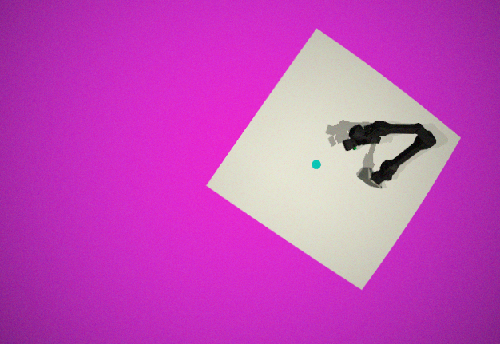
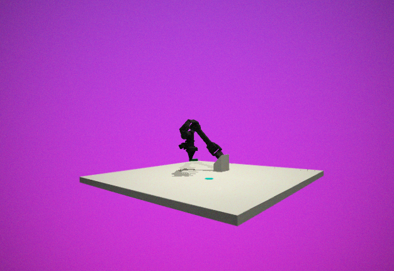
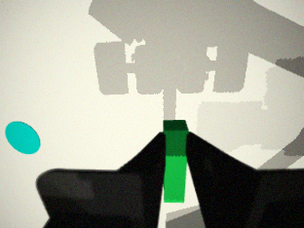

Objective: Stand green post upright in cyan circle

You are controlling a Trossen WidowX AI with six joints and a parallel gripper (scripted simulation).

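The green post is 20 mm behind my gripper tip and 10 mm to the left of it. Also, from my gripper tip: cyan circle (230 mm to the left, 100 mm below, 50 mm ahead).
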